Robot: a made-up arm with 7 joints. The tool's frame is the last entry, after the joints.
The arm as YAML. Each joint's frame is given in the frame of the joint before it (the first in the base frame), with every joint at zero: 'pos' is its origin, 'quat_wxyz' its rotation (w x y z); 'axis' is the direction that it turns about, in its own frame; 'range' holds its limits. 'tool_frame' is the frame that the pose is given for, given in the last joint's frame.
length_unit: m
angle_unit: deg
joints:
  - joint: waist
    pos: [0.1, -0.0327, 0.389]
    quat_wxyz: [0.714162, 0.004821, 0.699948, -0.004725]
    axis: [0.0, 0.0, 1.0]
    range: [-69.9, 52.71]
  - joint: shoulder
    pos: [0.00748, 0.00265, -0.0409]
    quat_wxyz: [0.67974, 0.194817, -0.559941, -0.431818]
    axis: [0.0, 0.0, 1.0]
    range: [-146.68, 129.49]
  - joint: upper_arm
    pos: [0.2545, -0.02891, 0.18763]
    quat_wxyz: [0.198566, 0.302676, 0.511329, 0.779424]
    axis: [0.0, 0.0, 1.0]
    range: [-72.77, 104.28]
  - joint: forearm
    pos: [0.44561, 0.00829, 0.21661]
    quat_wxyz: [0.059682, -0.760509, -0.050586, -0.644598]
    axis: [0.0, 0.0, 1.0]
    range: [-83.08, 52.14]
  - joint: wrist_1
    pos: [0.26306, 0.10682, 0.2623]
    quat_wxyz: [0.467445, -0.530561, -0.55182, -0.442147]
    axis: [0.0, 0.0, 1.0]
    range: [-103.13, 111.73]
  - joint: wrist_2
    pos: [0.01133, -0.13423, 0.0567]
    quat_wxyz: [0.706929, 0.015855, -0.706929, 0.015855]
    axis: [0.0, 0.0, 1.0]
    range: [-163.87, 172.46]
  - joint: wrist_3
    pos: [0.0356, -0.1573, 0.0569]
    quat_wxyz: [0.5, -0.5, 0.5, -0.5]
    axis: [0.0, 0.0, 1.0]
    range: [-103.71, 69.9]
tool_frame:
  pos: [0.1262, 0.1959, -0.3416]
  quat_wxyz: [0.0, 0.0, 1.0, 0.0]
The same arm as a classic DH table. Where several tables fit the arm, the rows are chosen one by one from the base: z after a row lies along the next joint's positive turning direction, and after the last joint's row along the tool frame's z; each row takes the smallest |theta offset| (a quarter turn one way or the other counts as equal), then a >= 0, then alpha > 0; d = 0 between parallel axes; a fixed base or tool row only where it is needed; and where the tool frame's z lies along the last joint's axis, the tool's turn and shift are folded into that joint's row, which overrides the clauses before.
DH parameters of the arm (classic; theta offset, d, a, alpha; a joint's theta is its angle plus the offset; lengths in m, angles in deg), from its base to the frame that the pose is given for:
base (fixed): 89.23 0.387 -0.0313 88.85
waist: -13.23 0.0616 0.0043 -72.72
shoulder: -6.53 0.1317 -0.2006 72.91
upper_arm: -64.57 0.4556 0.0623 -99.32
forearm: -85.8 0.726 0.2678 -99.9
wrist_1: 3.04 0.1523 -0.1346 -90
wrist_2: 0 0.0516 -0.1573 90
wrist_3: 57.21 0 -0.233 180
tool (fixed): 57.21 0.306 0 0
Joint limits (deg, base to tool): -69.9..52.71 -146.68..129.49 -72.77..104.28 -83.08..52.14 -103.13..111.73 -163.87..172.46 -103.71..69.9

